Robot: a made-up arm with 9 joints. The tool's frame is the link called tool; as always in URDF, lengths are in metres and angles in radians.
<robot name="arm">
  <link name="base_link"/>
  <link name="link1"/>
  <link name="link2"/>
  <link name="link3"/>
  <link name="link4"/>
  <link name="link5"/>
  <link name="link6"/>
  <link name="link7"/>
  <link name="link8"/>
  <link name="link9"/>
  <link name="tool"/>
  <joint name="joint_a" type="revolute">
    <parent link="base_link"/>
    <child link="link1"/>
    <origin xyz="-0.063 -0.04 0.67" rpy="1.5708 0 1.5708"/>
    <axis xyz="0 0 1"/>
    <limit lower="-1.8" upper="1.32"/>
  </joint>
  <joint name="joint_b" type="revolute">
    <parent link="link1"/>
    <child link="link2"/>
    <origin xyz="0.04 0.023 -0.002" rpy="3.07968 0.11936 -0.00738"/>
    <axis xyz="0 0 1"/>
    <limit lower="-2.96" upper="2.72"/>
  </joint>
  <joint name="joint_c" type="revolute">
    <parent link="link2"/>
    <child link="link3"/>
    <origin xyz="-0.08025 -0.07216 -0.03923" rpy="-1.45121 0 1.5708"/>
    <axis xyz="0 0 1"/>
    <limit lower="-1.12" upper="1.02"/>
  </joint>
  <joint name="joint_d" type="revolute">
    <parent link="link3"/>
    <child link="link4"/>
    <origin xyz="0.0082 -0.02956 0.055" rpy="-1.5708 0 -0.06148"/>
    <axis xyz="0 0 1"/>
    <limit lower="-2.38" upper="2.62"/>
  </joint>
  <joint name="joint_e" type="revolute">
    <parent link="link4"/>
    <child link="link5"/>
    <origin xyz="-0.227 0.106 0.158" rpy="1.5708 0 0"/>
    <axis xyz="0 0 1"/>
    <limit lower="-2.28" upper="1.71"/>
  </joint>
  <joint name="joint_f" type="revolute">
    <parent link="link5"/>
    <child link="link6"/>
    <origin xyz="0.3 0.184 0.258" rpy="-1.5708 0 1.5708"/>
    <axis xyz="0 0 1"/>
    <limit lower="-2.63" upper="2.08"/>
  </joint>
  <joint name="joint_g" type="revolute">
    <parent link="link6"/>
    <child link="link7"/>
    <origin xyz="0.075 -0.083 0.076" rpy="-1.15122 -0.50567 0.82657"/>
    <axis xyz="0 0 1"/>
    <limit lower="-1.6" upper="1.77"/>
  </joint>
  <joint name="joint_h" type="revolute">
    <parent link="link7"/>
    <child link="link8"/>
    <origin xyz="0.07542 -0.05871 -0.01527" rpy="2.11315 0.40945 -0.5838"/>
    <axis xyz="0 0 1"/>
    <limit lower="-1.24" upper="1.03"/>
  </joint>
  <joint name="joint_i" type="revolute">
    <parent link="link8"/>
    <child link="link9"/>
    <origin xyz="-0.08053 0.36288 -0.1" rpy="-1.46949 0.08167 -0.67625"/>
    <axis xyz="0 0 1"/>
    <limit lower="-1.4" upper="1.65"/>
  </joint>
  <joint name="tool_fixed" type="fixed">
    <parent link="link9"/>
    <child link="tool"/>
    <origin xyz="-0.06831 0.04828 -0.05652" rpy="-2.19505 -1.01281 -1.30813"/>
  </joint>
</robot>
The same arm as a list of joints. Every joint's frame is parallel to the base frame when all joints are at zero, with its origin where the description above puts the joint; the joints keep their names.
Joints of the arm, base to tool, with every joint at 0 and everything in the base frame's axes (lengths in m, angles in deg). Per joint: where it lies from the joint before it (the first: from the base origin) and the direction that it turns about. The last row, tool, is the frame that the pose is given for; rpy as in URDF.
joint_a: origin -0.0630 -0.0400 0.6700 axis 1 0 0
joint_b: origin -0.0020 0.0400 0.0230 axis -0.990983 -0.119298 -0.060999
joint_c: origin 0.0440 -0.0750 0.0750 axis 0 -1 0
joint_d: origin -0.0290 -0.0550 -0.0100 axis 1 0 0
joint_e: origin 0.1580 0.1060 0.2270 axis 0 -1 0
joint_f: origin 0.1840 -0.2580 -0.3000 axis 0 0 1
joint_g: origin 0.0750 -0.0830 0.0760 axis -0.805478 0.473487 0.35639
joint_h: origin 0.0570 0.0060 0.0780 axis 0 -1 0
joint_i: origin -0.2920 0.1000 0.2300 axis -0.0007 -0.100801 0.994906
tool: origin -0.0720 0.0480 -0.0520 rpy -122.49 -52.55 -72.94
Joint limits (deg, base to tool): -103.13..75.63 -169.60..155.84 -64.17..58.44 -136.36..150.11 -130.63..97.98 -150.69..119.18 -91.67..101.41 -71.05..59.01 -80.21..94.54

